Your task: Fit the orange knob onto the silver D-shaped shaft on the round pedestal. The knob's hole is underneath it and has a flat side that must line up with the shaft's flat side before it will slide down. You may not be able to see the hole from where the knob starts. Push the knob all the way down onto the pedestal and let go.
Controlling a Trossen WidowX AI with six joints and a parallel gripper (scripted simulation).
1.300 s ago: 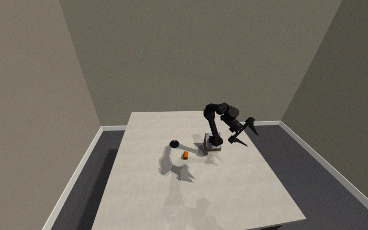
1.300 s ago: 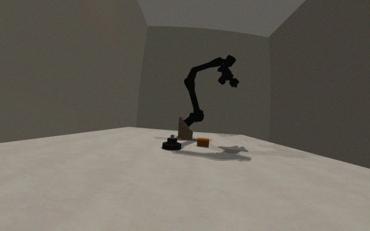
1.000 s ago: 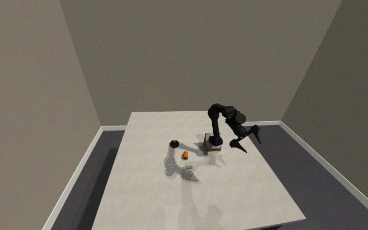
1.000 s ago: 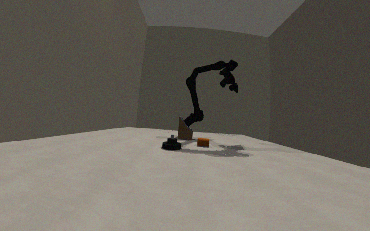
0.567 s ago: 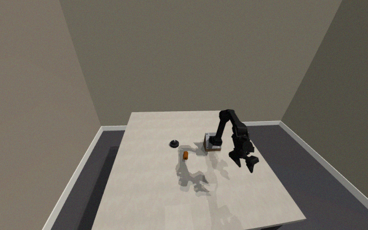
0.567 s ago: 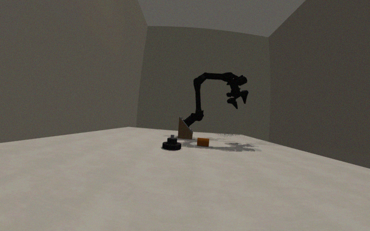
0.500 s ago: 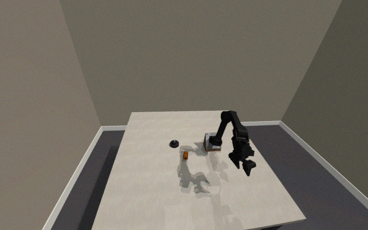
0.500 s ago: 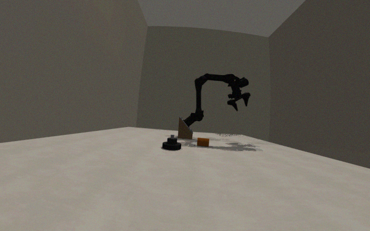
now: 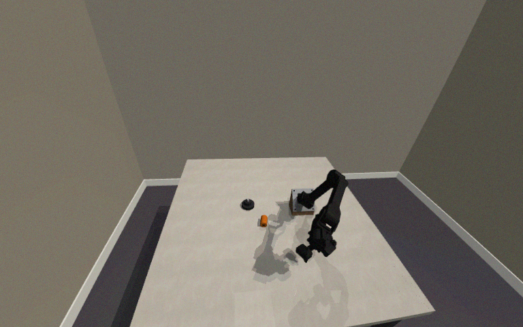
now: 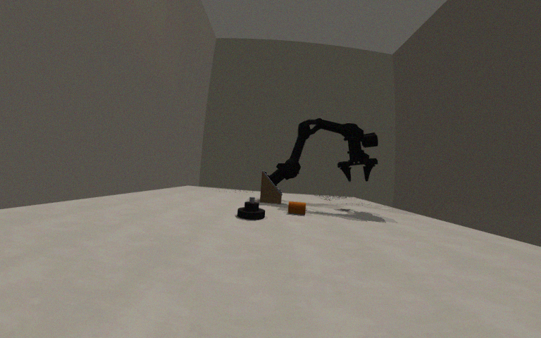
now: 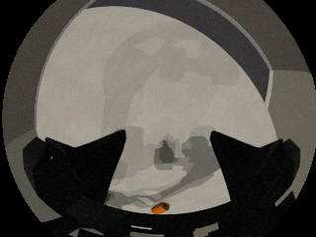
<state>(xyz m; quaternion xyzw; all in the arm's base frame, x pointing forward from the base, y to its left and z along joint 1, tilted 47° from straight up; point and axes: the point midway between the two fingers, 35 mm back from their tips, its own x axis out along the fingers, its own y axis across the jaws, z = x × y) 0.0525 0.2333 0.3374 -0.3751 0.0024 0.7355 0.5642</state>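
The orange knob is 310 mm to the right of my gripper tip, 200 mm ahead of it and 110 mm below it. Round my gripper tip: black round pedestal: 440 mm to the right, 300 mm ahead, 100 mm below.
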